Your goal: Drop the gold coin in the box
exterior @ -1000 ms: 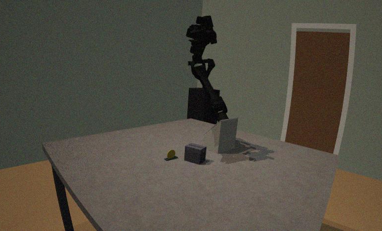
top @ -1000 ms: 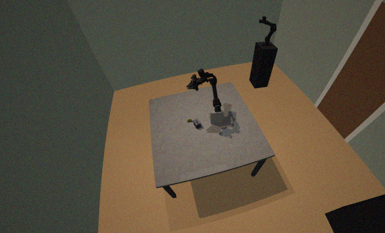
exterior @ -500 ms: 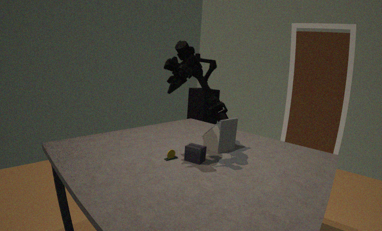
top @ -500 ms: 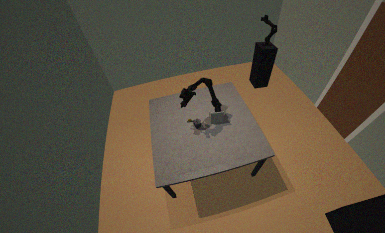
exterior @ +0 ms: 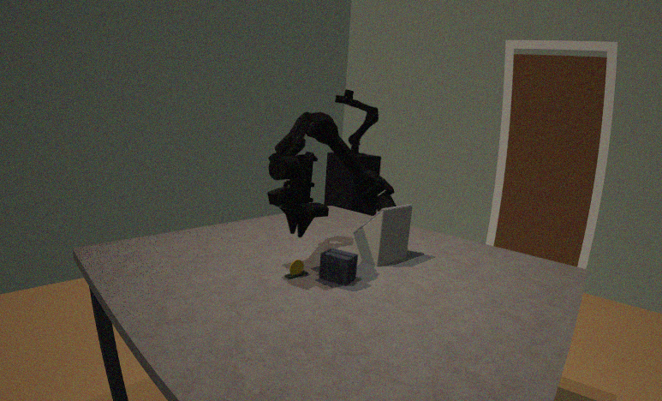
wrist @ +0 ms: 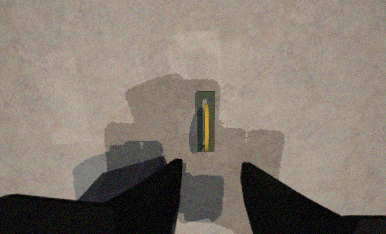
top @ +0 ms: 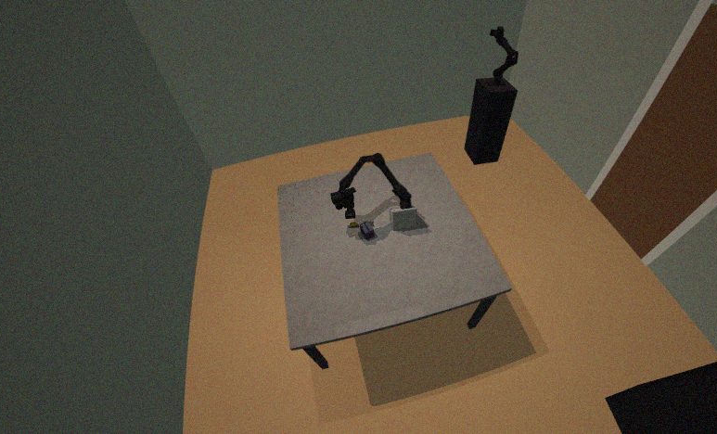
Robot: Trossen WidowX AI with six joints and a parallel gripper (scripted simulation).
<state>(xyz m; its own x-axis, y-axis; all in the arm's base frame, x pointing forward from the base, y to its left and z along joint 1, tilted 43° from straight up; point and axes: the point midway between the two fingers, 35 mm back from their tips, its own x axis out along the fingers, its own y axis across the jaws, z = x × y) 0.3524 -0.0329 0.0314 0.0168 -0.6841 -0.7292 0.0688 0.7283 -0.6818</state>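
My gripper tip is 1 cm past the gold coin and 10 cm above it.
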